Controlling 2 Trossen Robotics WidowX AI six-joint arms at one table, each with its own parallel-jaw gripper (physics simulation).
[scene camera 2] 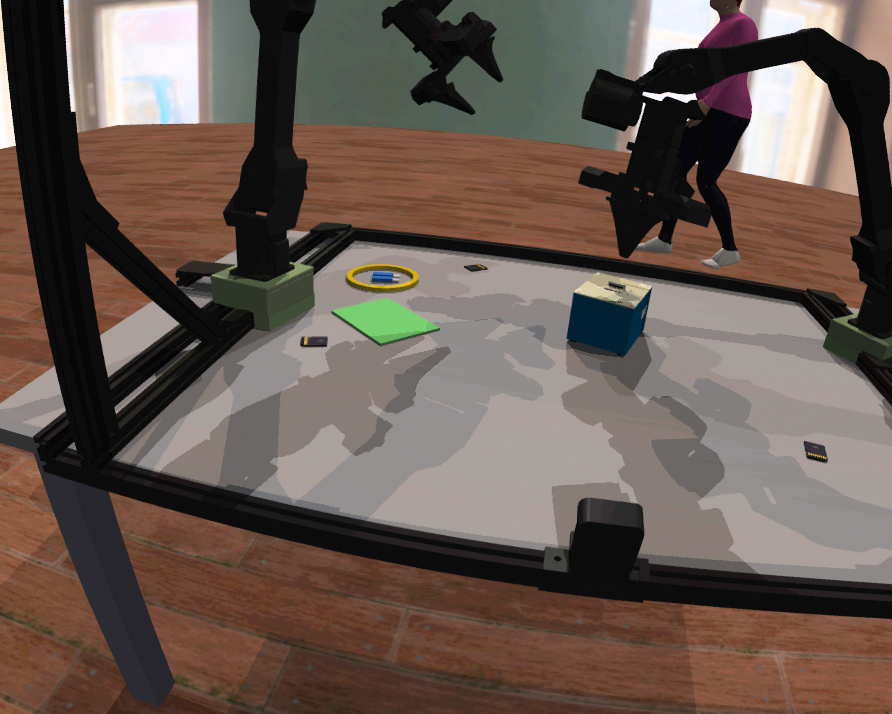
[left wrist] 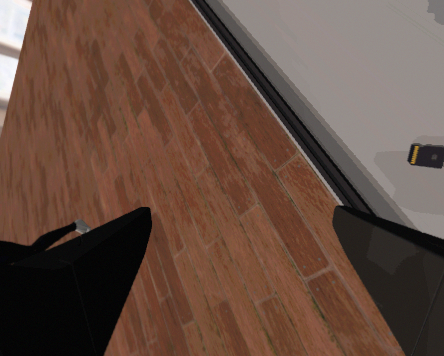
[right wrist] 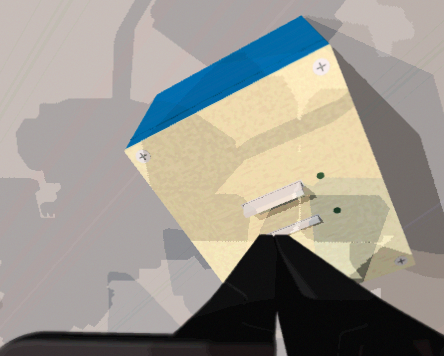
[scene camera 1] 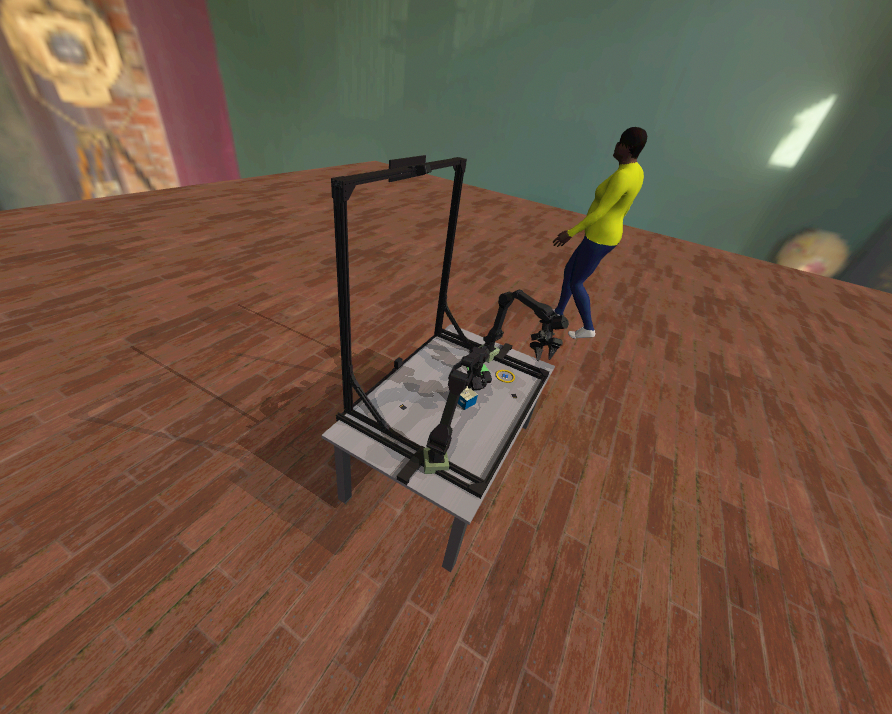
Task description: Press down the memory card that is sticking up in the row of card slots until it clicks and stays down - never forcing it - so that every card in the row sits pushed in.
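Places are measured from the left arm's base along level axes (x ahead, y left, z up), in metres.
Pixels of known places: left gripper, fingertip midpoint: (scene camera 2: pixel 488 97) (left wrist: pixel 242 215) (scene camera 1: pixel 543 360); right gripper, fingertip midpoint: (scene camera 2: pixel 623 257) (right wrist: pixel 272 249) (scene camera 1: pixel 468 388); left arm's base, link origin: (scene camera 2: pixel 262 270) (scene camera 1: pixel 488 348); right arm's base, link origin: (scene camera 2: pixel 872 328) (scene camera 1: pixel 436 456).
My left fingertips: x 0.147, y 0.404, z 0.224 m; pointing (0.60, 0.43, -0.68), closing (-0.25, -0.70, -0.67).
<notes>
Ahead of a thing's pixels: the offset from my left fingertips to its top centre. "spot": to the spot under its first point.
A blue box @(0.282 m ahead, 0.234 m right, 0.215 m down) (scene camera 1: pixel 467 402) (scene camera 2: pixel 604 325) (right wrist: pixel 231 74) with a cream top stands on the table. In the right wrist view, two pale card edges show in its top. The larger edge @(spot: 0.283 m ahead, 0.224 m right, 0.210 m down) (right wrist: pixel 273 199) stands up above the top; the thinner edge @(spot: 0.287 m ahead, 0.243 m right, 0.212 m down) (right wrist: pixel 306 223) looks lower and is partly hidden by the fingertips. More of the row may be hidden. My right gripper (scene camera 2: pixel 627 253) (right wrist: pixel 272 249) is shut and empty, with its tips above the box, apart from it in scene camera 2. My left gripper (scene camera 1: pixel 545 356) (scene camera 2: pixel 487 96) (left wrist: pixel 242 215) is open and empty, high beyond the table's edge.
Loose dark cards @(0.030 m back, 0.451 m right, 0.279 m down) (scene camera 2: pixel 313 341) @(0.031 m ahead, 0.076 m right, 0.279 m down) (scene camera 2: pixel 476 267) @(0.554 m ahead, 0.405 m right, 0.279 m down) (scene camera 2: pixel 816 451) (left wrist: pixel 427 156) lie on the table. A green sheet @(0.010 m ahead, 0.350 m right, 0.278 m down) (scene camera 2: pixel 385 321) and a yellow ring @(0.071 m back, 0.210 m right, 0.275 m down) (scene camera 2: pixel 382 288) around blue pieces @(spot: 0.065 m back, 0.214 m right, 0.274 m down) (scene camera 2: pixel 384 276) lie near the left arm's base. A black rail frame (scene camera 2: pixel 297 527) borders the table. A person (scene camera 1: pixel 615 201) stands beyond it.
</notes>
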